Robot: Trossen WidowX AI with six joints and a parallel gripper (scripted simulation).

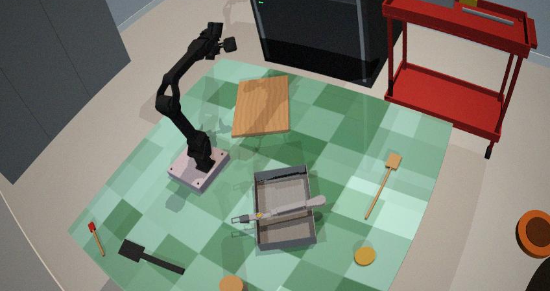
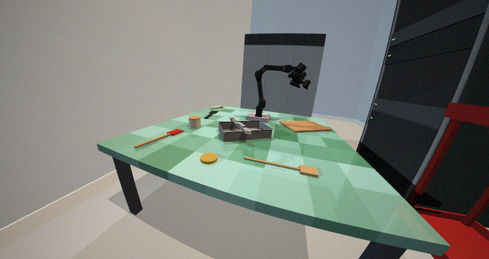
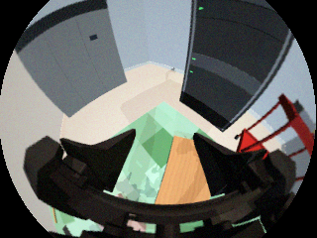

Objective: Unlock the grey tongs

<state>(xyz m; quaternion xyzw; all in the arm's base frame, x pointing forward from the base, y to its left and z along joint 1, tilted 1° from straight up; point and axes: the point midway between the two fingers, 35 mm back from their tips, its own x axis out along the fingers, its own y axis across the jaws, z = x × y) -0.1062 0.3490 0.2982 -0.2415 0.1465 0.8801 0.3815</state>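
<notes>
Right now my gripper tip is 49 cm to the left of the yellow lock piece, 46 cm short of it and 25 cm above it. The rest, counted from my gripper tip: black spatula: 84 cm to the right, 31 cm below, 13 cm ahead; then wooden board: 31 cm below, 15 cm ahead, 3 cm to the left; then roasting tin: 51 cm ahead, 41 cm to the right, 28 cm below.
</notes>
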